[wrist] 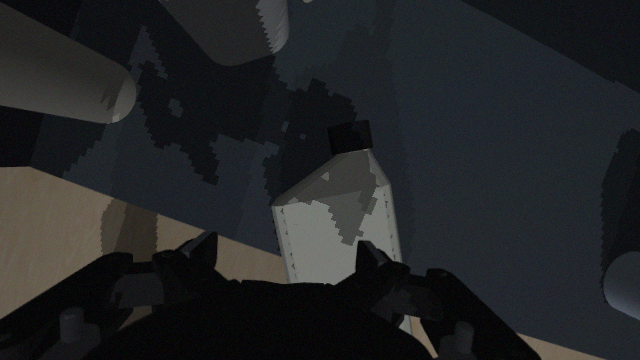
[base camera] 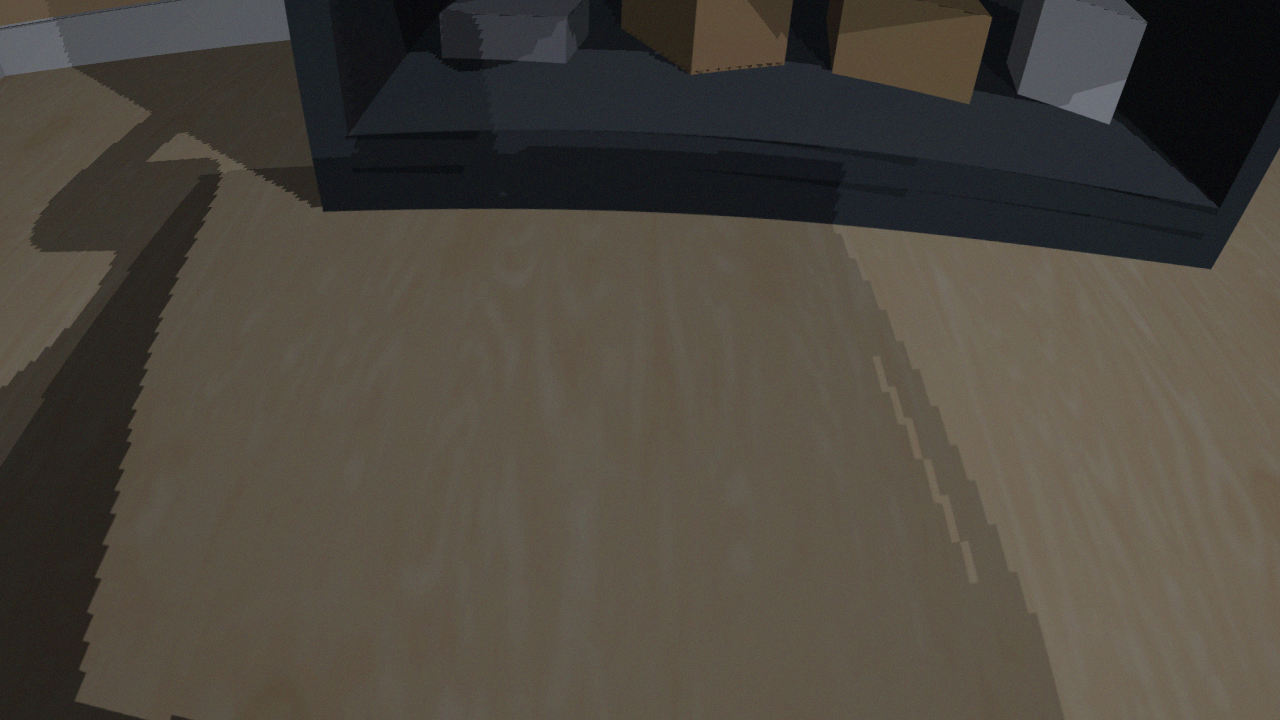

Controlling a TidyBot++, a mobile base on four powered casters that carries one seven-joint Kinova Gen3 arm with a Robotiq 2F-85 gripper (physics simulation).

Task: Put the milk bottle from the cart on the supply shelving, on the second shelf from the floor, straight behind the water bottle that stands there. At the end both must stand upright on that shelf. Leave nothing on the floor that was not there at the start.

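Places are measured from the arm's base along level axes (x ahead, y right, z down), in centimetres.
Pixels of known places: gripper, fingertip midpoint: [wrist: 288,251].
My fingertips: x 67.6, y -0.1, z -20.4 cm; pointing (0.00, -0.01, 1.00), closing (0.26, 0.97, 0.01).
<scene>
Behind a point stands the place of what it marks.
A white bottle [wrist: 330,225] @(x 69.6, y 2.1, z -18.8 cm) with a sloped shoulder and black cap looks like the milk bottle. In the wrist view its body crosses the line of the dark shelf's [wrist: 500,200] @(x 75.8, y 17.6, z -13.7 cm) front edge, with the cap over the shelf side. I cannot tell whether it is upright or tilted; its lower end is hidden by the gripper. My gripper [wrist: 288,251] @(x 67.6, y -0.1, z -20.4 cm) is open and holds nothing; the right fingertip overlaps the bottle's right side in view, and the left fingertip is off its left side. I cannot tell the water bottle apart from the pale rounded things behind. The cart does not show.
Pale rounded things [wrist: 60,75] @(x 73.1, y -15.8, z -20.6 cm) [wrist: 240,30] @(x 79.7, y -7.6, z -18.7 cm) are at upper left, and another [wrist: 625,285] @(x 72.2, y 32.1, z -15.8 cm) at the right edge. In the base view, the shelving's dark lower front [base camera: 626,183] @(x 64.5, y 0.5, z 36.9 cm) is ahead, with cardboard boxes [base camera: 733,35] @(x 79.2, y 10.2, z 28.2 cm) [base camera: 904,53] @(x 79.7, y 27.9, z 28.1 cm) and grey boxes [base camera: 514,35] @(x 80.4, y -10.5, z 29.3 cm) [base camera: 1069,58] @(x 82.3, y 49.2, z 25.9 cm) on the bottom shelf.
</scene>
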